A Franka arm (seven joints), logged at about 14 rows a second.
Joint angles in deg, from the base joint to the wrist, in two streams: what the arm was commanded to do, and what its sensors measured. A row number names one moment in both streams.
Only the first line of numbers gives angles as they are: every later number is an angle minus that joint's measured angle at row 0.
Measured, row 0:
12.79 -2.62 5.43 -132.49 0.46 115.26 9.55
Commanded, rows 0 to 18:
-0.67 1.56 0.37 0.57 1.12 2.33 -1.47
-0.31 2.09 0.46 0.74 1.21 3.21 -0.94
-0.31 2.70 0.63 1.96 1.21 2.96 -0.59
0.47 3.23 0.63 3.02 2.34 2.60 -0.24
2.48 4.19 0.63 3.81 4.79 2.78 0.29
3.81 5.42 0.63 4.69 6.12 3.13 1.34
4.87 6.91 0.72 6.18 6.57 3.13 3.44
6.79 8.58 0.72 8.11 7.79 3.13 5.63
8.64 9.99 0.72 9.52 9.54 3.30 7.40
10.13 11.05 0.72 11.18 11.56 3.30 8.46
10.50 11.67 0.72 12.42 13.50 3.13 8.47
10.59 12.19 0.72 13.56 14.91 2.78 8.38
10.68 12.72 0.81 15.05 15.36 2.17 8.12
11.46 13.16 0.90 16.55 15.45 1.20 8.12
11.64 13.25 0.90 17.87 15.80 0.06 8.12
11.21 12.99 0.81 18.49 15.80 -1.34 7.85
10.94 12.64 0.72 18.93 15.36 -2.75 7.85
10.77 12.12 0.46 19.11 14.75 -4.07 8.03
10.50 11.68 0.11 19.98 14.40 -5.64 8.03
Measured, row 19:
11.49 12.30 0.36 18.16 14.22 -2.51 8.28
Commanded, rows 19 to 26:
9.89 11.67 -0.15 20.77 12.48 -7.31 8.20
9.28 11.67 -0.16 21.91 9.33 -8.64 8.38
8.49 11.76 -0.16 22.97 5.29 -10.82 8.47
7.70 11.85 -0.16 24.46 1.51 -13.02 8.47
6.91 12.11 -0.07 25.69 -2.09 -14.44 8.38
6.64 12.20 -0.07 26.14 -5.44 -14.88 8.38
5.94 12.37 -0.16 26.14 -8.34 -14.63 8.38
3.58 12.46 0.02 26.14 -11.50 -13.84 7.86
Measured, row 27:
6.42 11.99 -0.66 25.05 -6.73 -13.39 8.27
